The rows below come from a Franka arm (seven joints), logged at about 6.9 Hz.
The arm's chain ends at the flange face. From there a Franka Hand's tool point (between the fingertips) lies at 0.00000 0.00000 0.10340 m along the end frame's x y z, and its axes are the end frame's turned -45 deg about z.
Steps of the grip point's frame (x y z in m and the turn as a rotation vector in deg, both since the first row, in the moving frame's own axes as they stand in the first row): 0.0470, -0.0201, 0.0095, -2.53, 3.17, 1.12; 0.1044, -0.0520, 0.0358, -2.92, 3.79, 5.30; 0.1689, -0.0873, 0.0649, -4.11, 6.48, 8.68
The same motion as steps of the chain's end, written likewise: 0.0117, -0.0467, 0.0098, 0.45, 4.03, 1.12; 0.0285, -0.1099, 0.0362, 0.62, 4.74, 5.30; 0.0440, -0.1792, 0.0658, 1.68, 7.49, 8.68
